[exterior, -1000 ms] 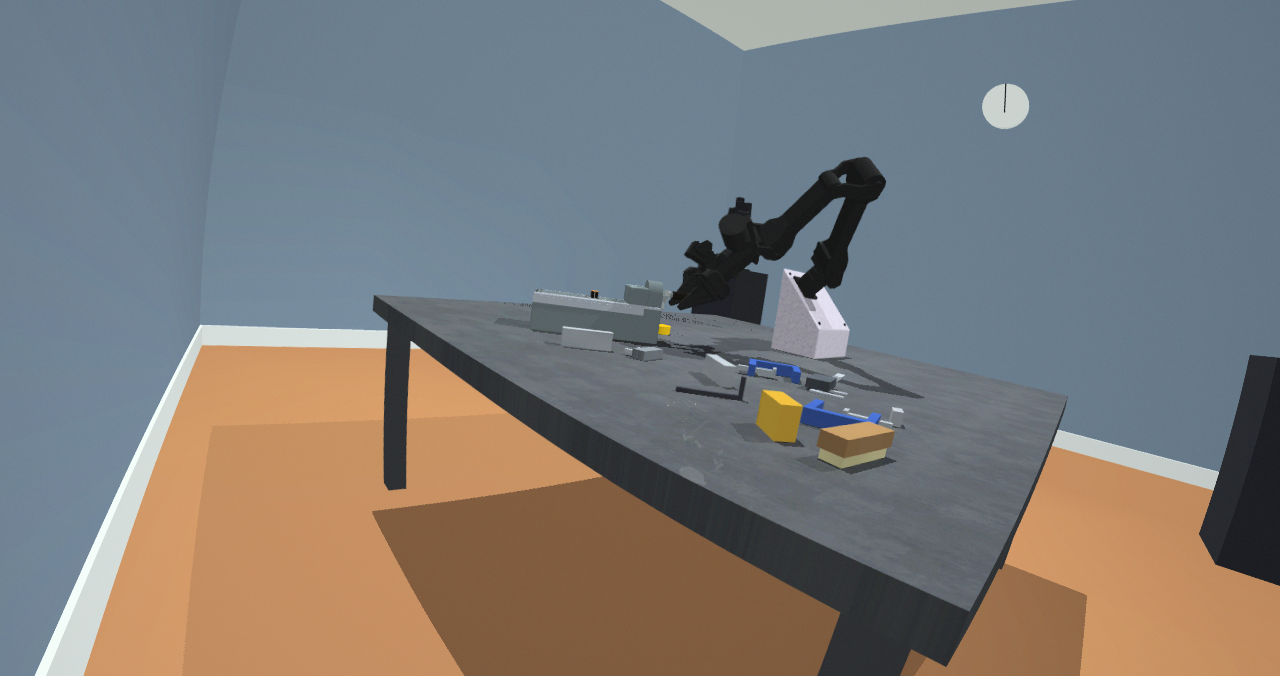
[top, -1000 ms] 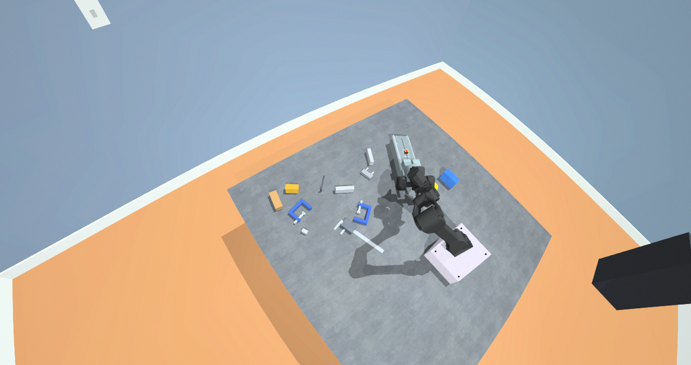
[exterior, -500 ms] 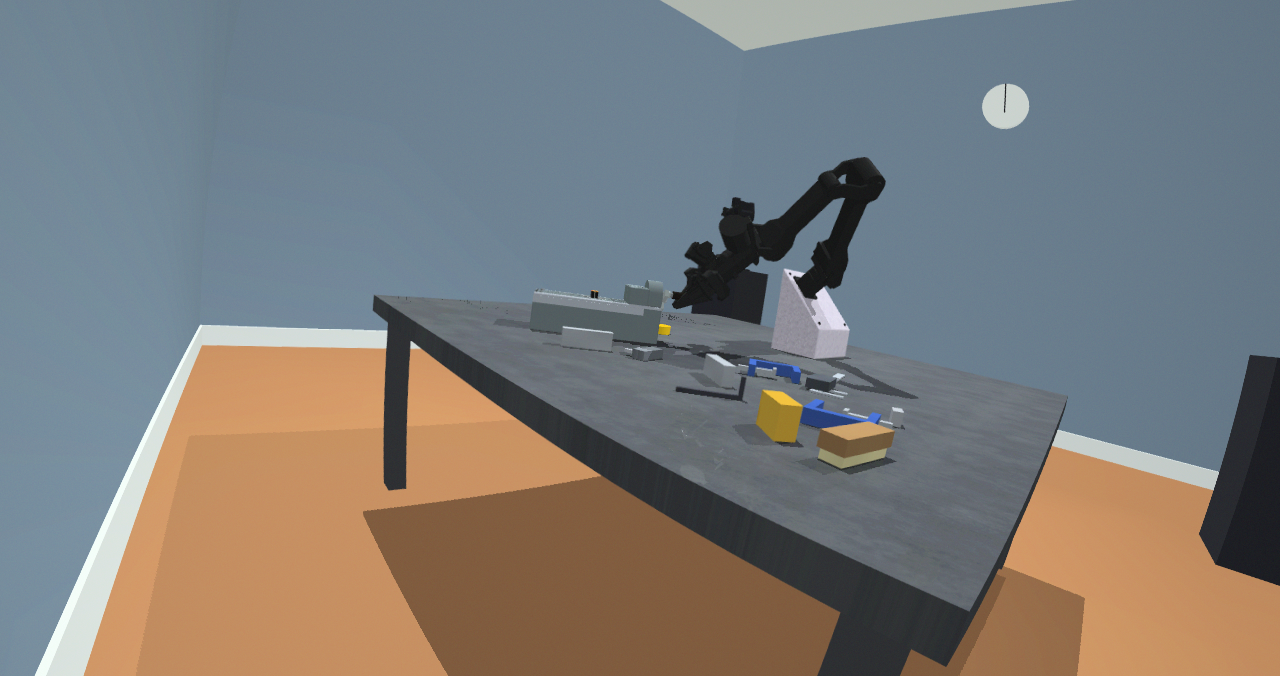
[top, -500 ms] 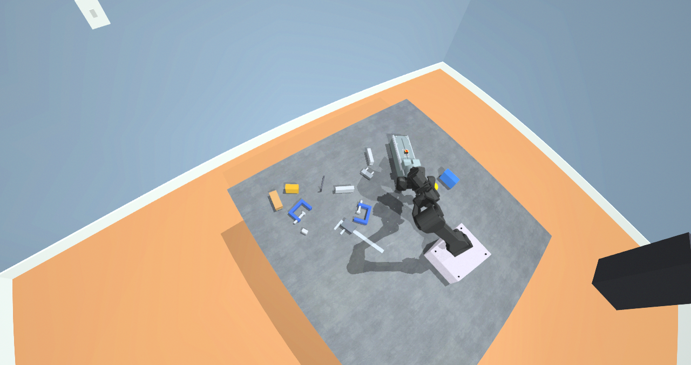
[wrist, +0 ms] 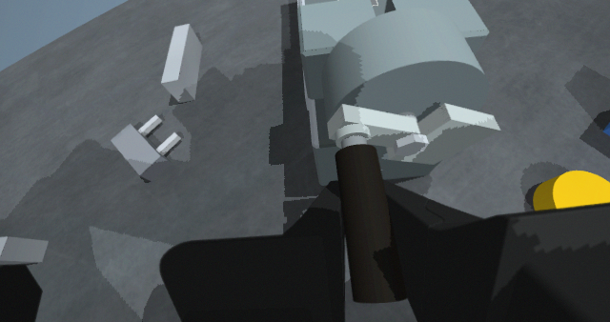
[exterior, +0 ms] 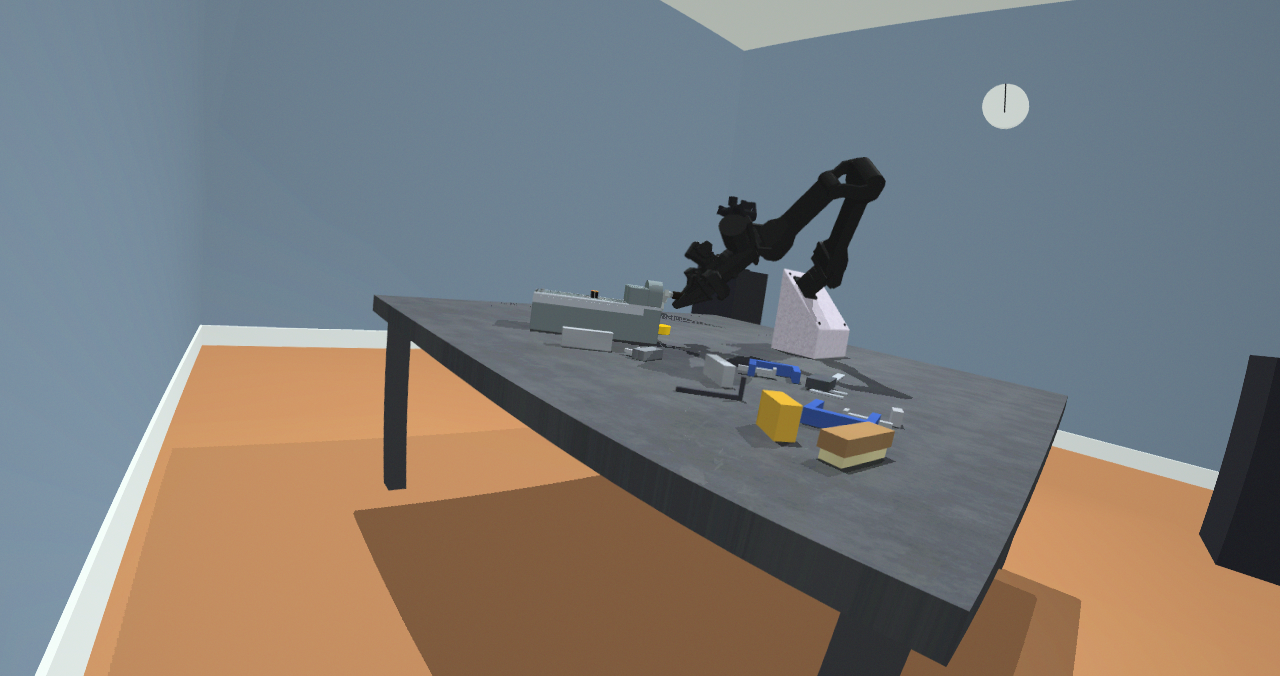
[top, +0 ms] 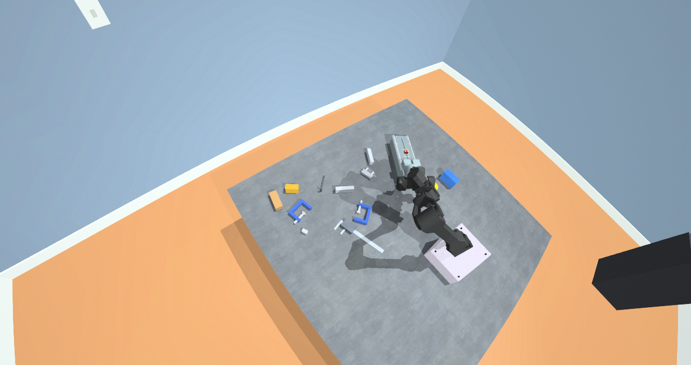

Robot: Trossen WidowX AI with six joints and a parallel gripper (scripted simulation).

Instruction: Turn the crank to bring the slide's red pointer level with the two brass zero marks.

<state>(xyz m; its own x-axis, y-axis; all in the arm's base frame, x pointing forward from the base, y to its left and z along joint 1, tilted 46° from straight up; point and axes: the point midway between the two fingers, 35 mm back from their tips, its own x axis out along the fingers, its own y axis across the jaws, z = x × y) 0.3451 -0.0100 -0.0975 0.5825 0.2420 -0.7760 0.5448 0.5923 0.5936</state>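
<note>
The red pointer lies 120 mm ahead of my gripper tip and 110 mm to the right of it. Also, from my gripper tip: dark handle (20 mm behind, 20 mm above, 10 mm to the left); then yellow round piece (130 mm to the right, 100 mm behind, 70 mm below); then pronged grey block (170 mm ahead, 110 mm to the left, 70 mm below).
</note>
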